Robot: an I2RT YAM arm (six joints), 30 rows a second.
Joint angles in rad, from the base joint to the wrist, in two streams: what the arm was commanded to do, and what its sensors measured. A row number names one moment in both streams.
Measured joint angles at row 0:
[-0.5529, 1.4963, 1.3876, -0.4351, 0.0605, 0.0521]
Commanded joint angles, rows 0 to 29:
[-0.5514, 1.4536, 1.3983, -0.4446, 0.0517, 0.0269]
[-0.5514, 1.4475, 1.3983, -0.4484, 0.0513, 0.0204]
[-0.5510, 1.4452, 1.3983, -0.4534, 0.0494, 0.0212]
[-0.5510, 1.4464, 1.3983, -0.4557, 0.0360, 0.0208]
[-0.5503, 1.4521, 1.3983, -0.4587, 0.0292, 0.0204]
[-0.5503, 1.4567, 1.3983, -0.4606, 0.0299, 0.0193]
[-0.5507, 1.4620, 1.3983, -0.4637, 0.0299, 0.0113]
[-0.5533, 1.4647, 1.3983, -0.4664, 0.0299, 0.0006]
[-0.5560, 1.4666, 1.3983, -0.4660, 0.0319, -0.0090]
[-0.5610, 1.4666, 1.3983, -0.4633, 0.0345, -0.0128]
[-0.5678, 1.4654, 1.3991, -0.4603, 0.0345, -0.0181]
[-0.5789, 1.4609, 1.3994, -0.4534, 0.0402, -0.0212]
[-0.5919, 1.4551, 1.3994, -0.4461, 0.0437, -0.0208]
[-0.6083, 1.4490, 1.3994, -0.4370, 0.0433, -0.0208]
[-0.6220, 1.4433, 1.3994, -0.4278, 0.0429, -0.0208]
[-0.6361, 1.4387, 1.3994, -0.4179, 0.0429, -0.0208]
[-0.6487, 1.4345, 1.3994, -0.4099, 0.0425, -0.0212]
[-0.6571, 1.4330, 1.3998, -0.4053, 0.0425, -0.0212]
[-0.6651, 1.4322, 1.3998, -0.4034, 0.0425, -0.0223]
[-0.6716, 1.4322, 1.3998, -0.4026, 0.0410, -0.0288]
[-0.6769, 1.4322, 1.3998, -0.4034, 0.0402, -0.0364]
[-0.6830, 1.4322, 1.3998, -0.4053, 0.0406, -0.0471]
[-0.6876, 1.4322, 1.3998, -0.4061, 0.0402, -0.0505]
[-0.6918, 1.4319, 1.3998, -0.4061, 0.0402, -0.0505]
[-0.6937, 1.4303, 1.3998, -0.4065, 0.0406, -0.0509]
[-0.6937, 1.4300, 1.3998, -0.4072, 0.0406, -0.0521]
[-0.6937, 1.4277, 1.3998, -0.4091, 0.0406, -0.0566]
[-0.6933, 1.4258, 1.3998, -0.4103, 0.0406, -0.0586]
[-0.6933, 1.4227, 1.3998, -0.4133, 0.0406, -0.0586]
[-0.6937, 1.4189, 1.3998, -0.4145, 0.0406, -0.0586]
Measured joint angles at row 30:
[-0.6922, 1.4567, 1.3876, -0.4156, 0.0463, -0.0380]
